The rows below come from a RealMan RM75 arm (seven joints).
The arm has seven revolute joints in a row. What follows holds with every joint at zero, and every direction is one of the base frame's. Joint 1 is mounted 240.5 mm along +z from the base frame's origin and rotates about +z. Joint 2 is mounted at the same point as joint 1 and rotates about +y. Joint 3 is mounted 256.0 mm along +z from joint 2 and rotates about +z. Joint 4 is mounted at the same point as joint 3 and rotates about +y. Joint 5 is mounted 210.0 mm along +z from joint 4 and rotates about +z. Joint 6 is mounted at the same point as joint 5 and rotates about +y. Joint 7 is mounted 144.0 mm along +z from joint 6 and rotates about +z. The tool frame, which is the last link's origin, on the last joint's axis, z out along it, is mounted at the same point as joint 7; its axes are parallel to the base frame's.
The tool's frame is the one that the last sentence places.
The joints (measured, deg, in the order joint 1, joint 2, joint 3, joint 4, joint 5, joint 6, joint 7), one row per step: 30.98, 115.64, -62.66, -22.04, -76.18, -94.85, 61.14; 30.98, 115.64, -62.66, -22.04, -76.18, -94.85, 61.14; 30.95, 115.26, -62.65, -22.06, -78.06, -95.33, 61.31; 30.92, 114.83, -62.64, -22.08, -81.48, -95.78, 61.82; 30.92, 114.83, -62.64, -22.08, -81.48, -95.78, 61.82; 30.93, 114.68, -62.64, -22.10, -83.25, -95.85, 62.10; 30.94, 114.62, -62.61, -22.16, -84.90, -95.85, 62.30; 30.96, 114.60, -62.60, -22.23, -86.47, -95.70, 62.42
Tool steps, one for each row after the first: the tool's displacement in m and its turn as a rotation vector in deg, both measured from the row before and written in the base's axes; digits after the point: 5 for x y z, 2 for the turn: 0.00000, 0.00000, 0.00000, 0.00, 0.00, 0.00; 0.00286, -0.00281, -0.00058, -1.26, -1.43, 0.67; 0.00501, -0.00491, -0.00275, -2.41, -2.57, 0.75; 0.00000, 0.00000, 0.00000, 0.00, 0.00, 0.00; 0.00253, -0.00232, -0.00184, -1.22, -1.37, 0.28; 0.00214, -0.00211, -0.00202, -1.06, -1.26, 0.28; 0.00209, -0.00179, -0.00220, -0.90, -1.29, 0.25
